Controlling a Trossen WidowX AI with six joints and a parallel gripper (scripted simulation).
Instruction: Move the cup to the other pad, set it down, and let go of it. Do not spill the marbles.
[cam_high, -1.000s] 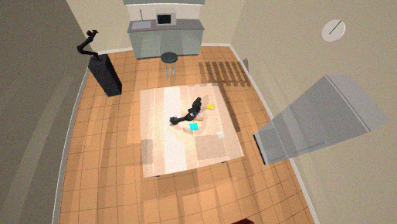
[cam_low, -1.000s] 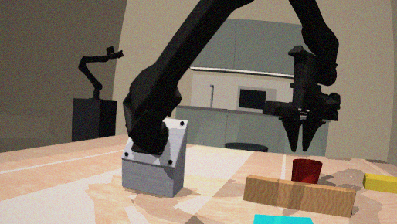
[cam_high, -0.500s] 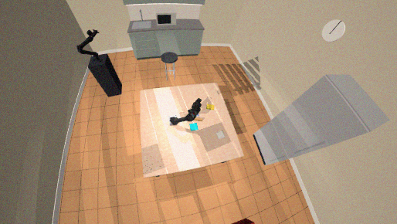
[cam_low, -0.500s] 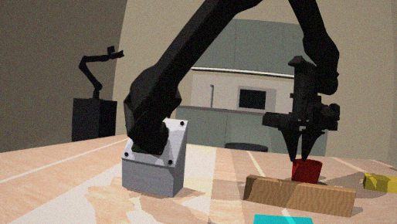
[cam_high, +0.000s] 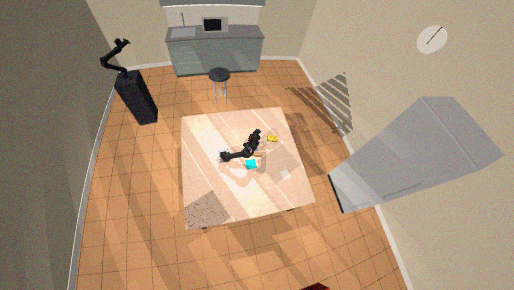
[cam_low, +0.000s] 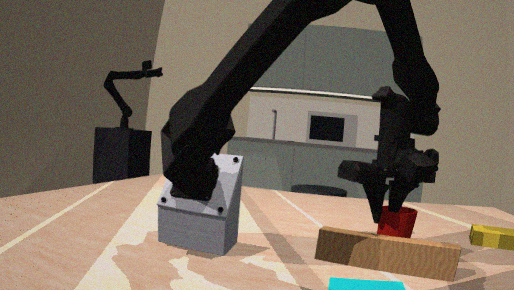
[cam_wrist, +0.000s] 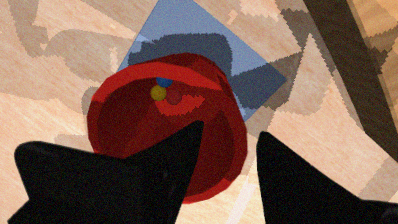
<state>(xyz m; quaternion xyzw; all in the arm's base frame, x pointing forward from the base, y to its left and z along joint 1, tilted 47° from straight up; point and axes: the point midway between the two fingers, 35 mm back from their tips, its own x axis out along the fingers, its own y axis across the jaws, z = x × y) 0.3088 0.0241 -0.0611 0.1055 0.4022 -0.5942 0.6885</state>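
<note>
Right now the red cup is 3 cm ahead of my gripper tip, 1 cm to the left of it and 1 cm below it. From my gripper tip the other things lie so: teal pad: 5 cm behind, 19 cm to the right, 6 cm below; then light blue pad: 3 cm ahead, 1 cm to the left, 6 cm below; then brown wooden block: 1 cm behind, 9 cm to the right, 4 cm below.
</note>
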